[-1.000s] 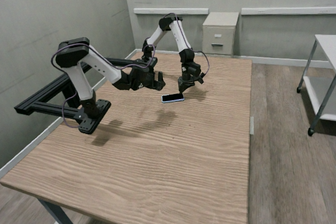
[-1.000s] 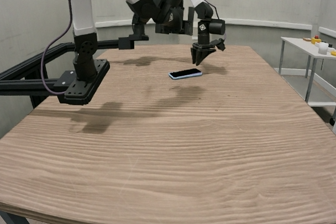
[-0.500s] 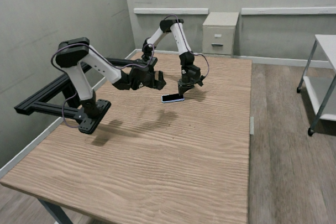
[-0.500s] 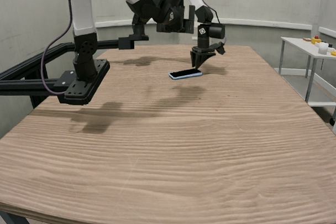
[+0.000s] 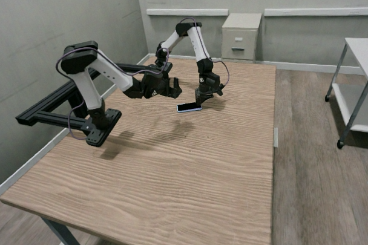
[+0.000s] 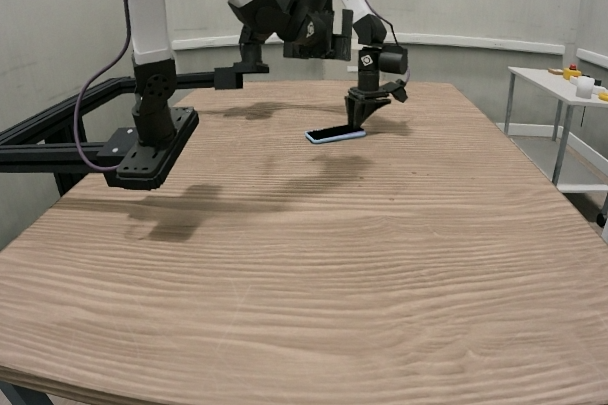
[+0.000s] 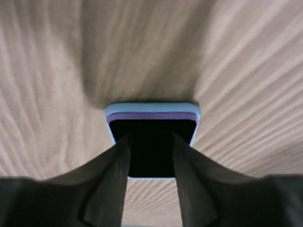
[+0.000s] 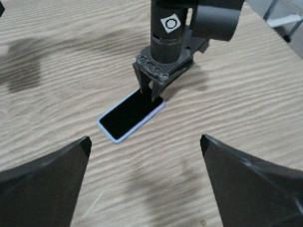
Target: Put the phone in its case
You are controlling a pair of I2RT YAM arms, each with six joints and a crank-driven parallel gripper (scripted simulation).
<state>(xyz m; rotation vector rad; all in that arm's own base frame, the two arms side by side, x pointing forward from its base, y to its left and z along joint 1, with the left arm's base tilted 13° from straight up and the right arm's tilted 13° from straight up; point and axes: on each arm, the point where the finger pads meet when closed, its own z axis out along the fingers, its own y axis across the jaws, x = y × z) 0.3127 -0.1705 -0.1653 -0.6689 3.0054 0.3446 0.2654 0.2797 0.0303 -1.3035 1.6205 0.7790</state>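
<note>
Now: left hand 50 mm past the black phone, 30 mm to the left of it and 10 mm above it.
</note>
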